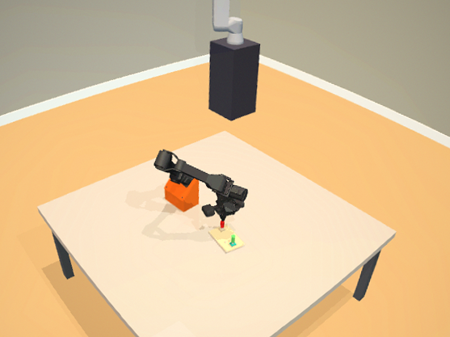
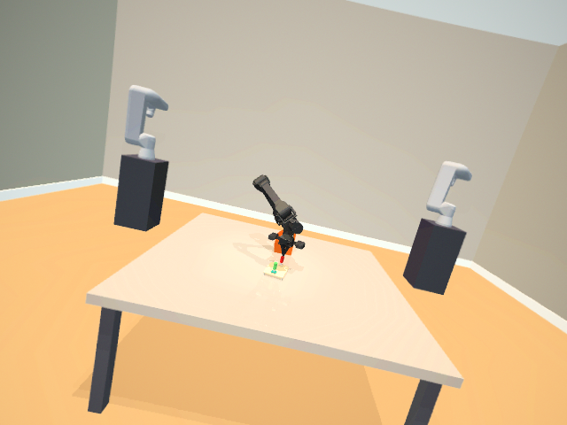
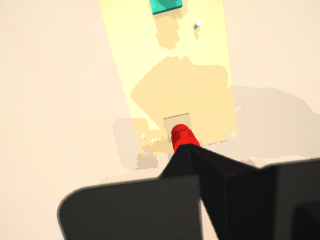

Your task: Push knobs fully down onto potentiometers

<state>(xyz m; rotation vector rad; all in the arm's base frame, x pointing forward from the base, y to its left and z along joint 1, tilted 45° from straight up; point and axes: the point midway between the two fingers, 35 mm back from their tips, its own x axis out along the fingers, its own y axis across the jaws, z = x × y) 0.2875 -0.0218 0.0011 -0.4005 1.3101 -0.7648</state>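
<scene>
Right now my gripper tip is 2 cm above the red knob. The rest, counted from my gripper tip: green knob 11 cm ahead, 3 cm to the right, 2 cm below.
</scene>
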